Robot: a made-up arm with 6 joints. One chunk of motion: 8 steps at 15 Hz.
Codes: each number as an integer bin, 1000 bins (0 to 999) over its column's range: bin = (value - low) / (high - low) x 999, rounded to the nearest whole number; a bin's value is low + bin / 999 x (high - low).
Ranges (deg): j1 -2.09..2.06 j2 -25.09..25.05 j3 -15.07..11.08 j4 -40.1..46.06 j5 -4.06..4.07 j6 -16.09..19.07
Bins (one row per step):
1: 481 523 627 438 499 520
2: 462 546 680 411 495 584
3: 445 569 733 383 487 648
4: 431 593 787 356 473 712
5: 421 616 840 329 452 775
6: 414 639 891 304 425 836
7: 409 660 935 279 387 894
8: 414 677 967 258 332 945
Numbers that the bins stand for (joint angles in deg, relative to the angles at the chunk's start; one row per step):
1: -0.09 1.16 1.34 -2.32 0.00 2.21
2: -0.17 2.31 2.73 -4.65 -0.03 4.46
3: -0.24 3.47 4.12 -7.07 -0.10 6.72
4: -0.30 4.67 5.53 -9.40 -0.21 8.97
5: -0.34 5.83 6.92 -11.72 -0.38 11.19
6: -0.37 6.98 8.25 -13.88 -0.60 13.33
7: -0.39 8.04 9.40 -16.04 -0.91 15.37
8: -0.37 8.89 10.24 -17.85 -1.36 17.17

